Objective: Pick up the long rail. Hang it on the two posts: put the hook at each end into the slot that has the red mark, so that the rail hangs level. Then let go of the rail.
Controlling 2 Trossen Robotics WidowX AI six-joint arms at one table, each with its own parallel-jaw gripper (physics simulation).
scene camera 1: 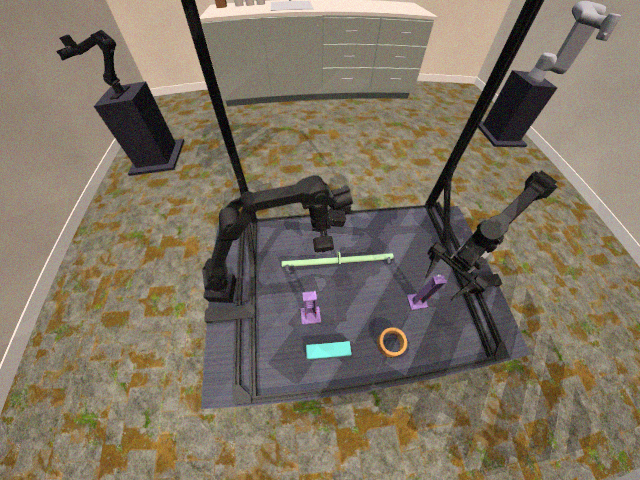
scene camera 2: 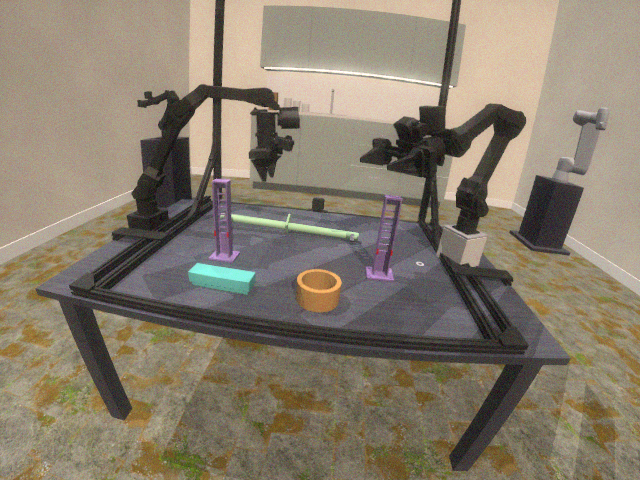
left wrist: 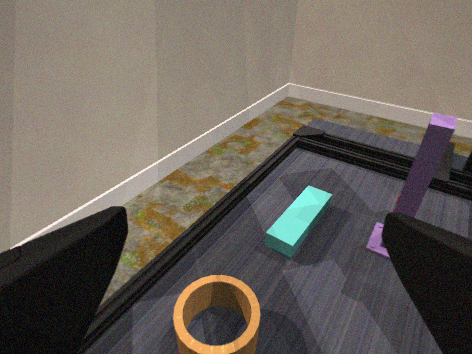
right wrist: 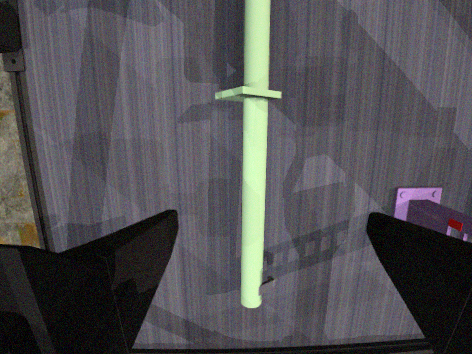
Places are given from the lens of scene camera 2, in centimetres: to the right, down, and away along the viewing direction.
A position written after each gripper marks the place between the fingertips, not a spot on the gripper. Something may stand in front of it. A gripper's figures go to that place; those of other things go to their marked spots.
left gripper [scene camera 2: 373,163]: 11, -16, 61
right gripper [scene camera 2: 268,179]: -16, -19, 92
pale green rail [scene camera 2: 287,226]: -10, -4, 95
